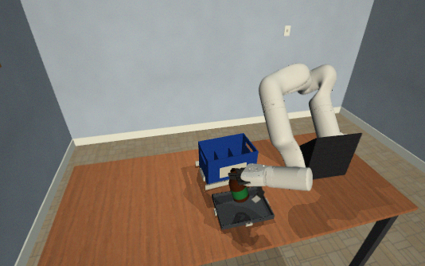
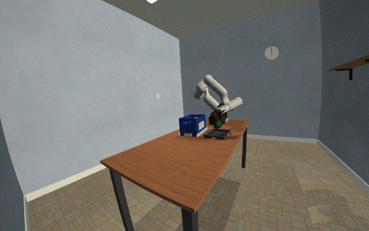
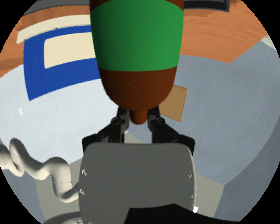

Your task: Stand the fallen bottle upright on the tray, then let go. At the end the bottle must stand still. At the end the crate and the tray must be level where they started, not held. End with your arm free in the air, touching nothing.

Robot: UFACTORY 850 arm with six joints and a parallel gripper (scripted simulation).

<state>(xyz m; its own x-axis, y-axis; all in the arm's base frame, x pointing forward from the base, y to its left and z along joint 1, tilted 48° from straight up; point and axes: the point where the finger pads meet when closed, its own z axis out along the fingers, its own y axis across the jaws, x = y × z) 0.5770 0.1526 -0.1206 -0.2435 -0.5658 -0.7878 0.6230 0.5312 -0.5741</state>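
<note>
Right now my hand is 60 mm above the bottle, 10 mm to the right of it and 10 mm past it. From my hand the other things lie so: blue crate (250 mm to the right, 130 mm below, 20 mm behind); tray (200 mm below, 40 mm behind, 20 mm to the left).
</note>
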